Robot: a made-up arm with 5 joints.
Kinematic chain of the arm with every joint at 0, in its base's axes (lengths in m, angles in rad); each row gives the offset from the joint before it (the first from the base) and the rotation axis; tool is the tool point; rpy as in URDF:
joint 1: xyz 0 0 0.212 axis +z
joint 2: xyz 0 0 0 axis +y
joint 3: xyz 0.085 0 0.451 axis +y
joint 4: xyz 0.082 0 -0.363 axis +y
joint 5: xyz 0.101 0 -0.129 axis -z
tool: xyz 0 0 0 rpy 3.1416 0 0
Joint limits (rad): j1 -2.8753..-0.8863 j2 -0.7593..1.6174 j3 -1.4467..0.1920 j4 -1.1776..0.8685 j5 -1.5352..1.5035
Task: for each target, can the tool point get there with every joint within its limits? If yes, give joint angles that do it. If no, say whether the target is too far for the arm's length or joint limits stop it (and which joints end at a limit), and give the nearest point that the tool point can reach.
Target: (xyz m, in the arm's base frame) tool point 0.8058 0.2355 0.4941
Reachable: no: joint limits stop it (at a limit: joint 1) | nearest point 0.2068 -0.2534 0.4941 | short by 0.773 m
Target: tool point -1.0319 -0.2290 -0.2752
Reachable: no: too far | nearest point -0.7278 -0.1985 -0.1361 | short by 0.336 m
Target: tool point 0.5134 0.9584 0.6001
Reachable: no: too far | nearest point 0.0634 0.1183 0.9801 | short by 1.026 m
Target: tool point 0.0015 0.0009 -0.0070
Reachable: yes | joints -2.6213 1.2503 0.0105 0.3810 0.4817
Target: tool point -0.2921 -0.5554 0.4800
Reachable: yes | joints -2.0550 0.3237 -0.9621 -1.0053 0.7297
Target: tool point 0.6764 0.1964 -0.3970
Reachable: no: joint limits stop it (at a limit: joint 1) | nearest point 0.1742 -0.2135 -0.3970 | short by 0.648 m
